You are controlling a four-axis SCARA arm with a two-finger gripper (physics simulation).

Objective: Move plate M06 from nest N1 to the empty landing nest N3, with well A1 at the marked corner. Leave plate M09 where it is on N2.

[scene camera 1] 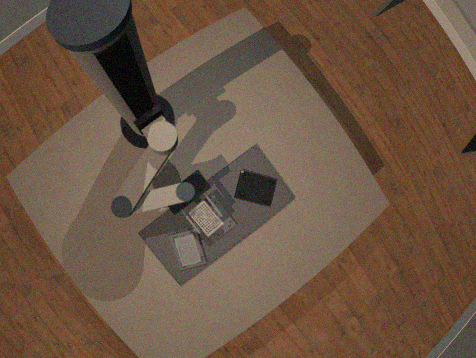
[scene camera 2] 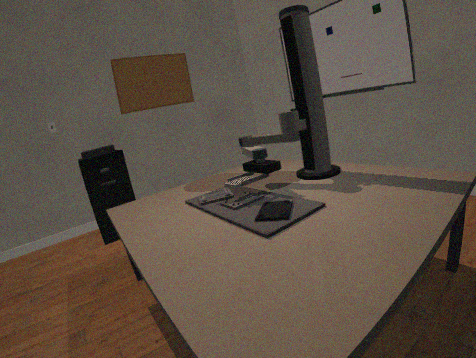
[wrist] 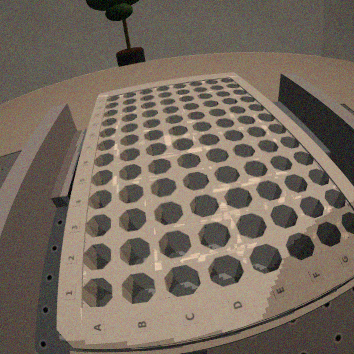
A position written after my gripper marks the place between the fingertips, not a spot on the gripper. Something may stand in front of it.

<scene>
I see my gripper [scene camera 1: 210, 224].
My gripper is seen too in the wrist view [wrist: 179, 99].
</scene>
